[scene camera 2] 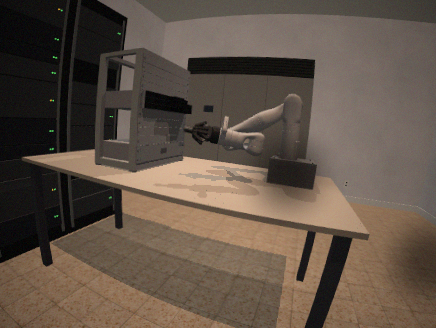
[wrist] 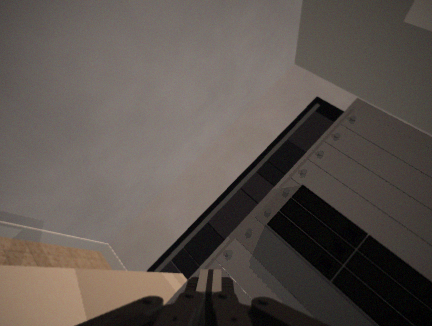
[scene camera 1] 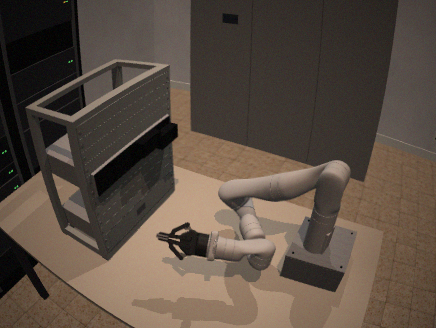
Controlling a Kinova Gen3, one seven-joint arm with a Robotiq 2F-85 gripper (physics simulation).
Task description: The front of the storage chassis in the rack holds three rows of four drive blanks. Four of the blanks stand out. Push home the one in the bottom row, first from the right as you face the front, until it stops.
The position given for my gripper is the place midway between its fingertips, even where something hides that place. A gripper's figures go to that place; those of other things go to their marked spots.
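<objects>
A grey rack [scene camera 1: 118, 150] stands 1.20 m from the lens, as I see it, and my own gripper [scene camera 1: 156, 235] is 1.11 m from the lens.
</objects>
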